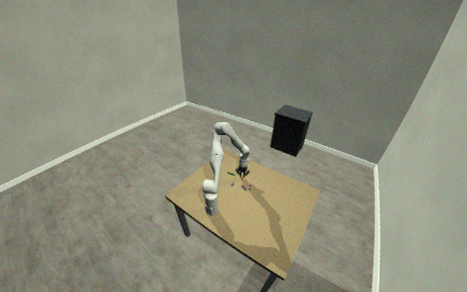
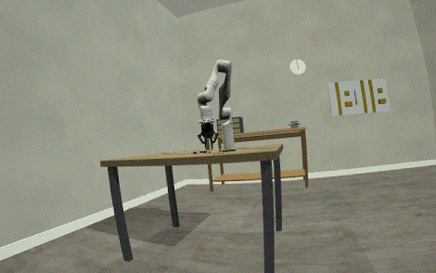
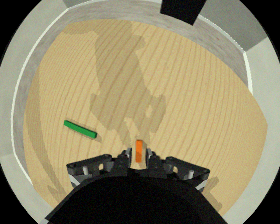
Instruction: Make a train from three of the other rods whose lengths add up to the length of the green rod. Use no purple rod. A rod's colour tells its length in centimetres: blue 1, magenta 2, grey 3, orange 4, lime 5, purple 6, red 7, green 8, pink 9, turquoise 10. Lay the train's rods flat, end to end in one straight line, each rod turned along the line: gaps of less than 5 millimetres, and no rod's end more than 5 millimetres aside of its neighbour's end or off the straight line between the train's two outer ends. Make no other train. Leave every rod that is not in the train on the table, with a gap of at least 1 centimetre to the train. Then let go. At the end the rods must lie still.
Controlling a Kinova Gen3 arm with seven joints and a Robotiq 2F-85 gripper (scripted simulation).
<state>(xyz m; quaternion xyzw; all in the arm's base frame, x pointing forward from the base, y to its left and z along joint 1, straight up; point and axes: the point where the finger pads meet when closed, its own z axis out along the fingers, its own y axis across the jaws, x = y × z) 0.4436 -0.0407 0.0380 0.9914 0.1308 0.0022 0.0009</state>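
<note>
Now: hand 30 mm above the orange rod. The rest, counted from my hand: green rod: 120 mm to the left, 30 mm below; then grey rod: 100 mm behind, 40 mm to the left, 30 mm below; then magenta rod: 110 mm to the right, 50 mm behind, 30 mm below.
</note>
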